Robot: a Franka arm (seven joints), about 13 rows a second.
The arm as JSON. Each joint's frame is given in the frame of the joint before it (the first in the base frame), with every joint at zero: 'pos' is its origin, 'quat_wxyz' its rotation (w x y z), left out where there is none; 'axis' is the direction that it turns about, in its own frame. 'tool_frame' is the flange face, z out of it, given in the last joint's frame.
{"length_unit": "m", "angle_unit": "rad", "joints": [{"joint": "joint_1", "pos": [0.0, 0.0, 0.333], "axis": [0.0, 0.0, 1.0]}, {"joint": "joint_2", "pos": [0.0, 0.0, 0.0], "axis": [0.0, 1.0, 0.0]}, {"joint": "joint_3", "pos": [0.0, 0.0, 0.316], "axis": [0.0, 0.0, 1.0]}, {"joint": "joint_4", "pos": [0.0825, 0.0, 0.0], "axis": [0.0, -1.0, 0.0]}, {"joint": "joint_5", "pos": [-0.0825, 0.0, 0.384], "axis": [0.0, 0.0, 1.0]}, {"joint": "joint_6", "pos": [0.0, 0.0, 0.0], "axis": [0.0, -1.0, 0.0]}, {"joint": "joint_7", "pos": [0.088, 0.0, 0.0], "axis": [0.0, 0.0, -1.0]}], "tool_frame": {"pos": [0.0, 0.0, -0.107], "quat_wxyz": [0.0, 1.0, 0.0, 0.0]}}
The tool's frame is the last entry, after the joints.
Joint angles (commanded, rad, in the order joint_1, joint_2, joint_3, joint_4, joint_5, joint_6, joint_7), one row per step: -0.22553 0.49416 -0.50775 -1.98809 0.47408 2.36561 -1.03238; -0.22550 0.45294 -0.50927 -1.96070 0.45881 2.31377 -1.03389; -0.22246 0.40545 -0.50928 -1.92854 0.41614 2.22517 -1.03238; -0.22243 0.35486 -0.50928 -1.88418 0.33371 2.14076 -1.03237; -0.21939 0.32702 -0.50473 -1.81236 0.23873 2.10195 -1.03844; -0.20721 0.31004 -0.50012 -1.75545 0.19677 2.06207 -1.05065
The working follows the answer.
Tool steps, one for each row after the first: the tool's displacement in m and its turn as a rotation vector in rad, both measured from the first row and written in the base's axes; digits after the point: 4 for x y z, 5 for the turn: 0.0086 -0.0004 0.0289 0.01071 -0.02550 0.02234; 0.0161 0.0043 0.0606 0.03422 -0.02316 0.06917; 0.0214 0.0049 0.1003 0.02033 -0.00543 0.13705; 0.0347 0.0016 0.1440 -0.05591 0.00189 0.21640; 0.0477 0.0070 0.1759 -0.09328 -0.00225 0.27483
Tool pose at each row, in the base's axes (x y z in m, rotation vector in rad; rounded; the steps above come from the unrounded poses): 0.4594 -0.3941 0.2374 -3.06579 0.00133 -0.08474; 0.4681 -0.3945 0.2662 -3.05300 -0.03380 -0.12210; 0.4755 -0.3899 0.2980 -3.02694 -0.10340 -0.11491; 0.4808 -0.3893 0.3377 -3.03486 -0.20653 -0.08438; 0.4942 -0.3925 0.3813 -3.09812 -0.33720 -0.07008; 0.5071 -0.3872 0.4133 3.09946 0.43097 0.07309

